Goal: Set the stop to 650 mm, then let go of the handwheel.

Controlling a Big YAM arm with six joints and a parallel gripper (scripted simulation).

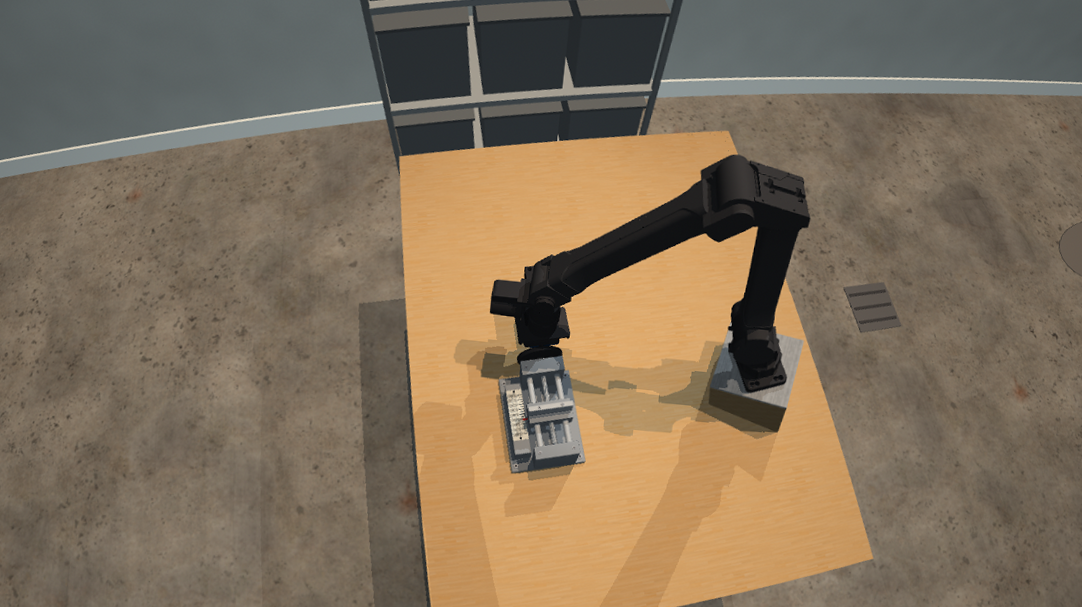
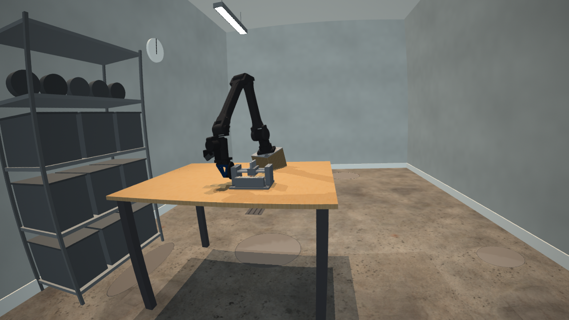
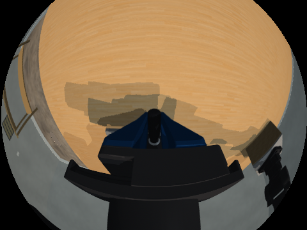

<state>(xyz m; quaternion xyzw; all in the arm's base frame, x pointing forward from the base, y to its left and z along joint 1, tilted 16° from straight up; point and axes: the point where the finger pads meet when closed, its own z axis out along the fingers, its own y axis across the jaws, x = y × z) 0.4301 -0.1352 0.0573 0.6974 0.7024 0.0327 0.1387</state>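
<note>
Now: the grey stop fixture 16 cm to the left of my hand, 4 cm above it and 2 cm ahead of it. Round my hand: black handwheel 3 cm to the left; then handwheel handle 1 cm to the left.
</note>
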